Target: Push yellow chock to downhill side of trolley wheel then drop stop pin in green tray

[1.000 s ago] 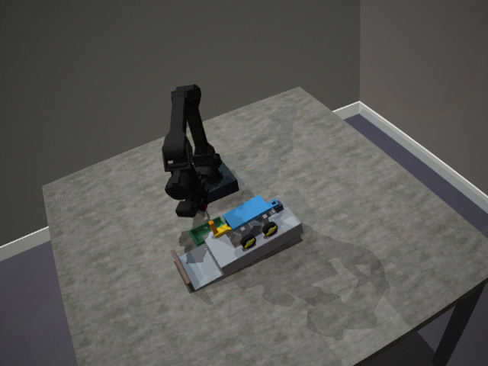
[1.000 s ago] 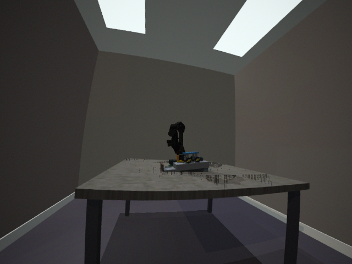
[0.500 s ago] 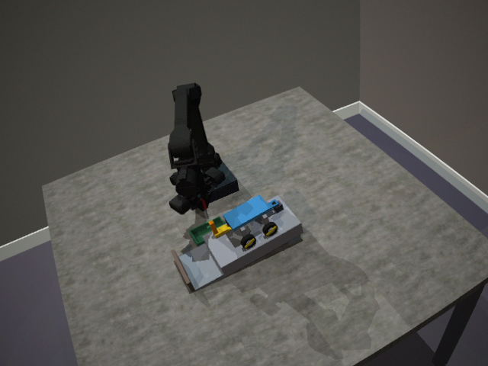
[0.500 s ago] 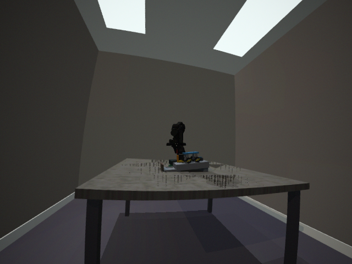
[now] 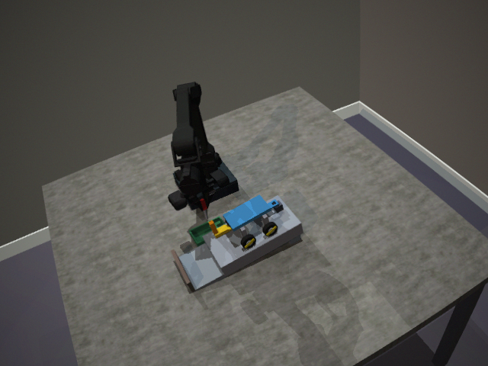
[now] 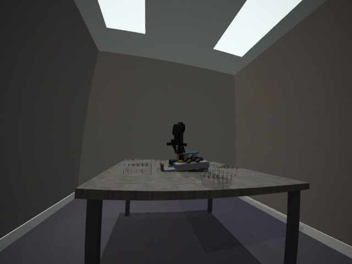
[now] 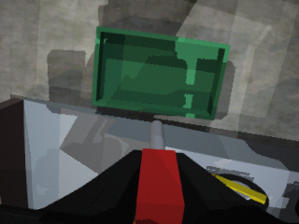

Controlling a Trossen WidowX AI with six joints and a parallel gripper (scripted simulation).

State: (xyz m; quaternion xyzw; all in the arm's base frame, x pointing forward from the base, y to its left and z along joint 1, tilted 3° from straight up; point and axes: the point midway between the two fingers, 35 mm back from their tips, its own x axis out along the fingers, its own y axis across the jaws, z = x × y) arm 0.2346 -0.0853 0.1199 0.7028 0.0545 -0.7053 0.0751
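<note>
Now: the green tray 2 cm behind my gripper tip and 14 cm below it. The rest, counted from my gripper tip: red-headed stop pin (right at my gripper tip); yellow chock (5 cm ahead, 3 cm to the left, 5 cm below); blue-decked trolley (9 cm ahead, 12 cm to the left, 2 cm below).
</note>
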